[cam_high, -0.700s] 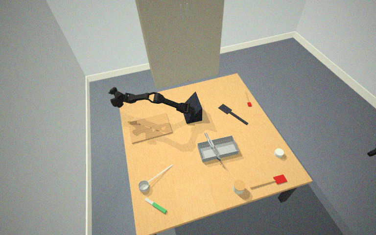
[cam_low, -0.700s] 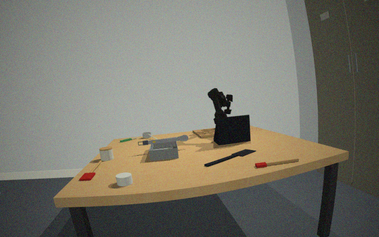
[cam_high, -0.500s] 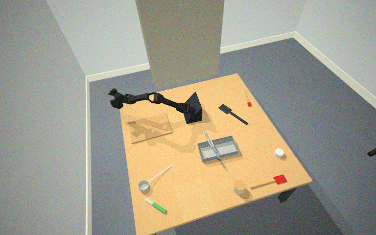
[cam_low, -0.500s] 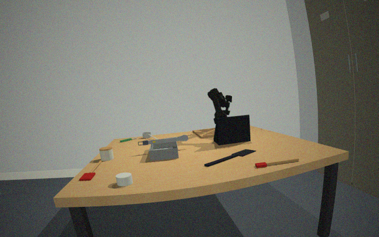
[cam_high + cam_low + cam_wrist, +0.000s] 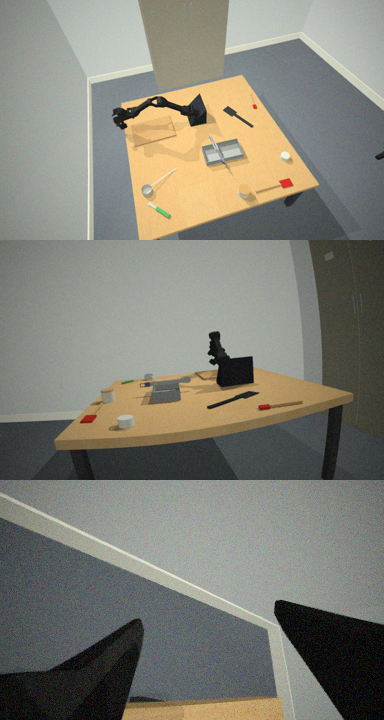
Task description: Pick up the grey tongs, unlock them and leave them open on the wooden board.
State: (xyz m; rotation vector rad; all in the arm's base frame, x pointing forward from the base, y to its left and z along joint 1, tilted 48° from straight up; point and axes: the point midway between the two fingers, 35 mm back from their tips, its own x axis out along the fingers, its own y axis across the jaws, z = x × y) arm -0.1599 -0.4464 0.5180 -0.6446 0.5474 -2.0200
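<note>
Now: the roasting tin 78 cm to the left of my gripper tip, 58 cm ahead of it and 6 cm below it. From my gripper tip the other things lie so: black spatula (107 cm to the left, 25 cm ahead, 9 cm below); then wooden board (30 cm to the left, 15 cm ahead, 8 cm below); then green-handled tool (84 cm ahead, 19 cm to the left, 8 cm below).
</note>
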